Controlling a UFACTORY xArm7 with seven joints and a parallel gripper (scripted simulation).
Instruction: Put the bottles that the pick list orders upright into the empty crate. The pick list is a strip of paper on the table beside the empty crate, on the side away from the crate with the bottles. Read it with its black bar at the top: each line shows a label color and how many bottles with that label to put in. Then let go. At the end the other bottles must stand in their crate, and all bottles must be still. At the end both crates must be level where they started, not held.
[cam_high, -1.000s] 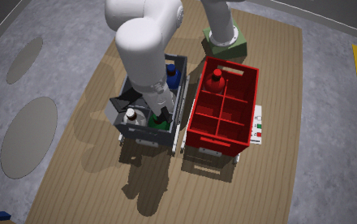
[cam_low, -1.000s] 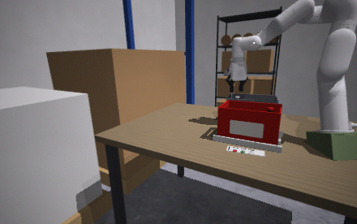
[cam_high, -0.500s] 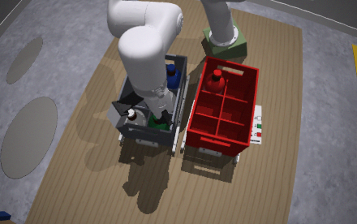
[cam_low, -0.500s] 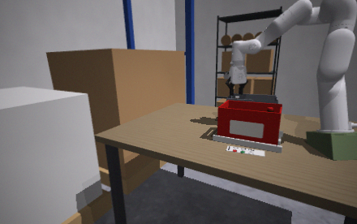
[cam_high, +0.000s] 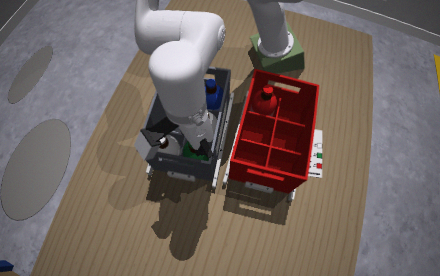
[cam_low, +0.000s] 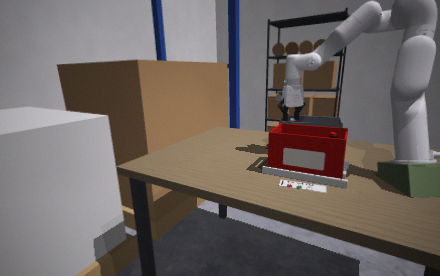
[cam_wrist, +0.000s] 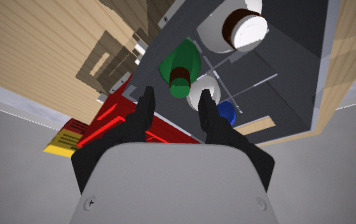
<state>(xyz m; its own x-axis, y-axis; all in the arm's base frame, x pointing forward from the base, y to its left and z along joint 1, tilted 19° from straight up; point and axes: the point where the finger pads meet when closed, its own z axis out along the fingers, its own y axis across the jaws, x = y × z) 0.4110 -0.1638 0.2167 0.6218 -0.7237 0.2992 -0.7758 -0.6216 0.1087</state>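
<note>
Now: hand 10 cm above the green bottle. Also, from my hand: red crate 20 cm to the left, 11 cm below, 7 cm behind; blue-label bottle 18 cm behind, 10 cm below, 2 cm to the left; grey crate 11 cm below, 9 cm behind, 3 cm to the right.
</note>
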